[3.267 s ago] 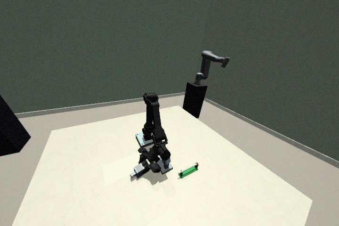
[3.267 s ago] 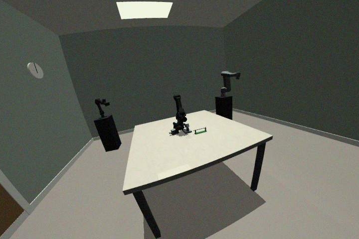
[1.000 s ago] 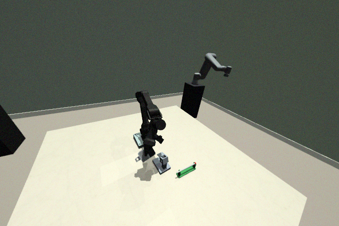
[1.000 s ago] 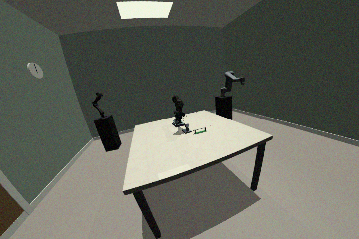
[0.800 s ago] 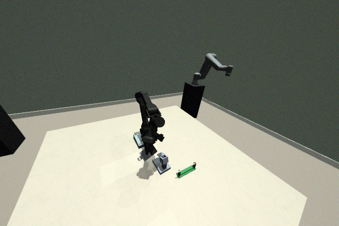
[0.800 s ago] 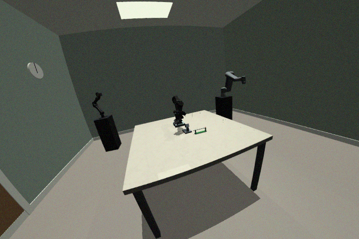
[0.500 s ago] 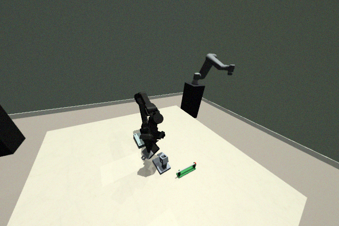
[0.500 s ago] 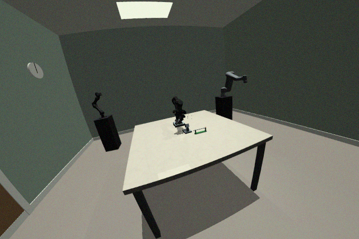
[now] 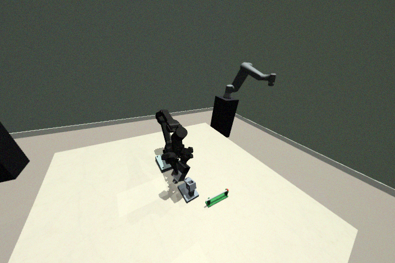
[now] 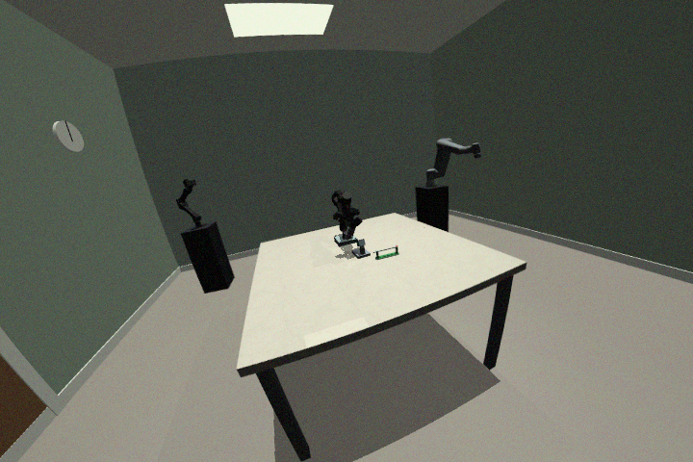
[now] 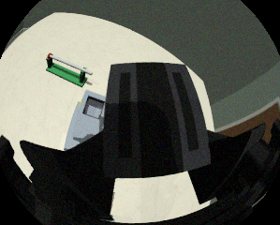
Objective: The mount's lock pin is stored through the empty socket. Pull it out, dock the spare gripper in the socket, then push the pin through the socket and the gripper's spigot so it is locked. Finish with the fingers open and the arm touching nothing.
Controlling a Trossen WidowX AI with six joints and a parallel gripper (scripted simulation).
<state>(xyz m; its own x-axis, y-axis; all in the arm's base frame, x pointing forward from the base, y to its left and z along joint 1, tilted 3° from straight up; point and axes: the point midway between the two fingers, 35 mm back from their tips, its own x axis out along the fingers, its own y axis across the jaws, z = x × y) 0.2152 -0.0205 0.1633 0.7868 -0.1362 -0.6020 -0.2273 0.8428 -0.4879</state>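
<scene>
The green cradle lies 180 mm to the left of my gripper tip, 140 mm below it and 120 mm ahead of it. Round my gripper tip: spare gripper: 10 mm behind; mount: 110 mm below, 50 mm to the left, 20 mm ahead.
</scene>
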